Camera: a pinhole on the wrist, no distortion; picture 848 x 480 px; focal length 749.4 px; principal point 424.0 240.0 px. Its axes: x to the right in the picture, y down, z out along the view. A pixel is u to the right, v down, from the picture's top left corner.
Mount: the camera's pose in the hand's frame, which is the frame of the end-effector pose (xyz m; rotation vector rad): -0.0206 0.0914 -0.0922 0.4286 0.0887 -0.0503
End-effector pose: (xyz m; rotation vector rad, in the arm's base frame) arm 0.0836 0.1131 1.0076 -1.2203 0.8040 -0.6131
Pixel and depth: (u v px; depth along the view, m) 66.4 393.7 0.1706
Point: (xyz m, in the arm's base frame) 0.1008 0.2425 0.9842
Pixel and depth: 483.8 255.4 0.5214
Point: 0.4283 0.2537 1.1615
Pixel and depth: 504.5 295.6 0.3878
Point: 0.3306 0.2136 1.0778
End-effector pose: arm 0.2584 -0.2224 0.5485 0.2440 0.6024 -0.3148
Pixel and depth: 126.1 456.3 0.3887
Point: 0.3294 -0.2602 0.8903
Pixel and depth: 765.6 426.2 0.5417
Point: 0.6868 -0.4356 0.7274
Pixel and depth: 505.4 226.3 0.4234
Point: 0.4148 -0.4103 0.7292
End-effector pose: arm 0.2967 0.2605 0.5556 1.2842 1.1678 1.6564
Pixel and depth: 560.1 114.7 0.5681
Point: 0.6340 0.5286 0.4045
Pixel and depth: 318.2 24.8 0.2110
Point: 0.3812 0.2587 0.5026
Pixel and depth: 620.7 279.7 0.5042
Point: 0.6142 0.5117 0.5425
